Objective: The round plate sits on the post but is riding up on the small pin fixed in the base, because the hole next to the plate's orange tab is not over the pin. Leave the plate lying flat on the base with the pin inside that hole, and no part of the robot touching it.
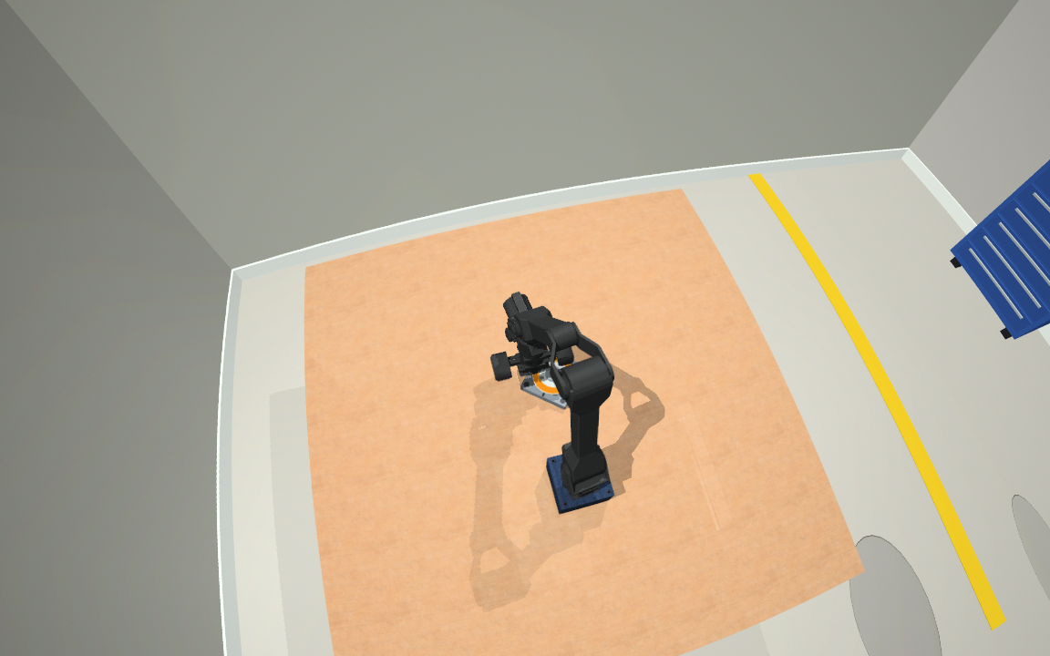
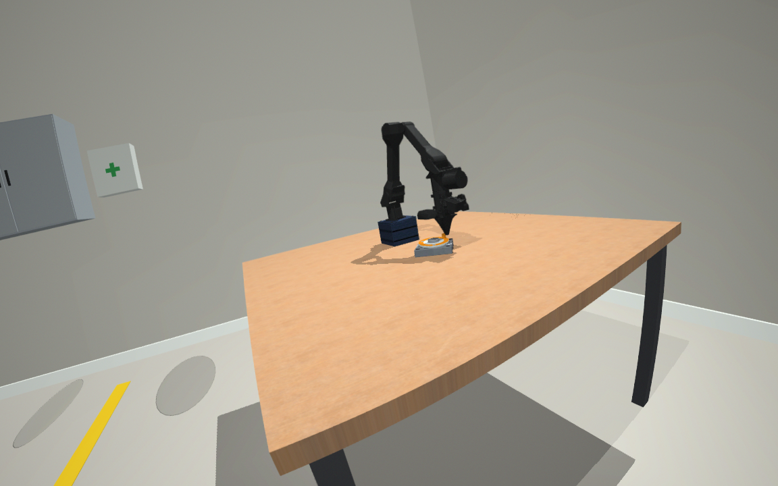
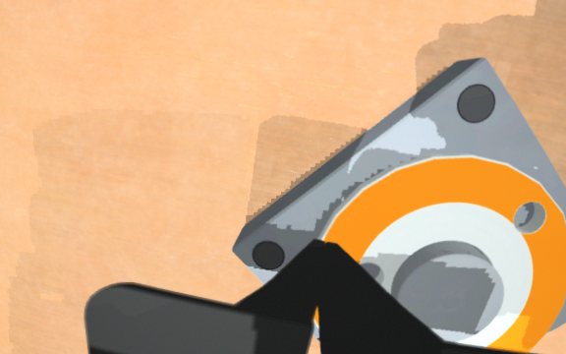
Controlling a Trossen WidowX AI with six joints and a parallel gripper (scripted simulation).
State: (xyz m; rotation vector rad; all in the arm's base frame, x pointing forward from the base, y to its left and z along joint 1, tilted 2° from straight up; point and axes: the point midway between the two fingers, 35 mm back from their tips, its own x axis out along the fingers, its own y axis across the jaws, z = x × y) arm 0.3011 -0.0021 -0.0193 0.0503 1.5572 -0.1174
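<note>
The round plate is 20 mm behind my gripper tip, 30 mm to the right of it and 10 mm below it.
</note>
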